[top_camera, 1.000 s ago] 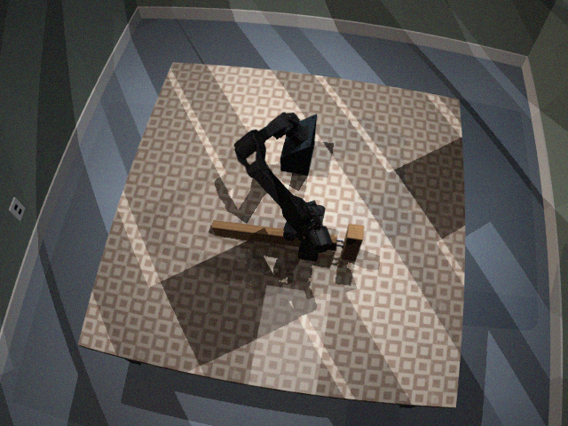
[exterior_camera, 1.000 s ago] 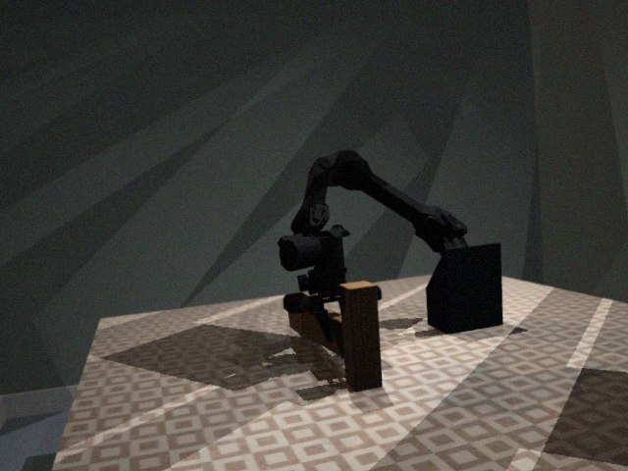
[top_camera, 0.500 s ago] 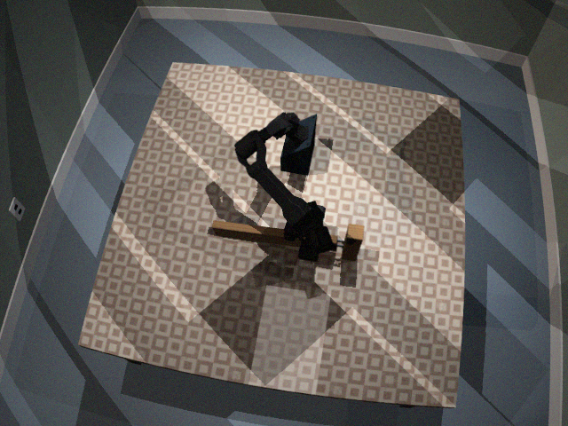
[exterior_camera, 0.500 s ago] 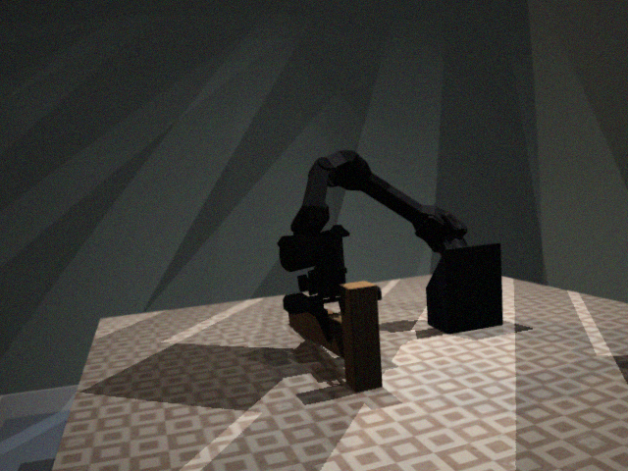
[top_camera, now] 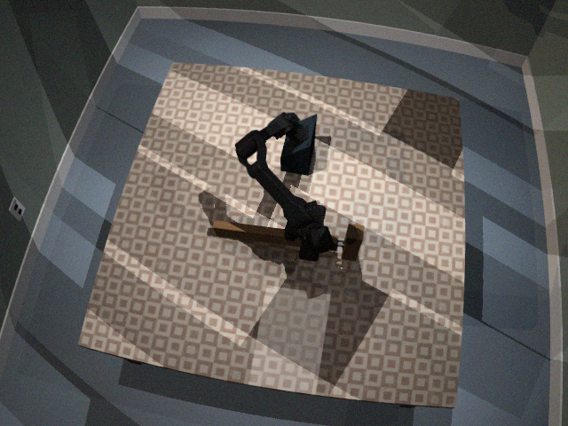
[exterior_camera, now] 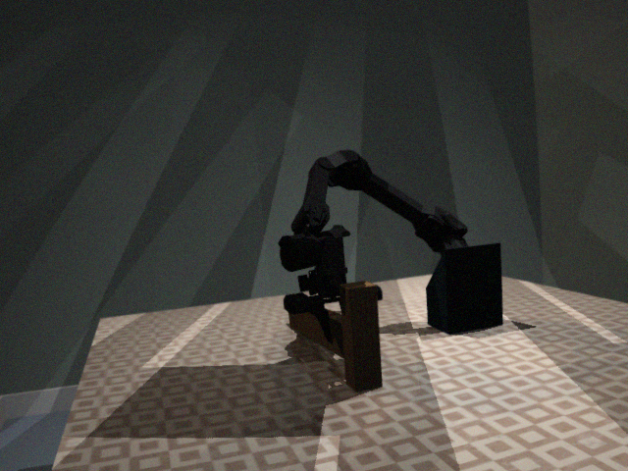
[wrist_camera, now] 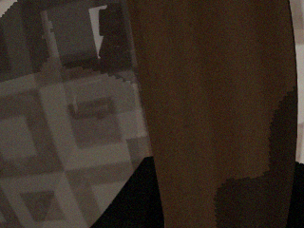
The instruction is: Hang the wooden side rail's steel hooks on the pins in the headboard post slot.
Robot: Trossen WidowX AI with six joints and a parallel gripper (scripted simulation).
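The headboard post is 13 cm to the left of my gripper tip, 4 cm above it and 2 cm ahead of it.
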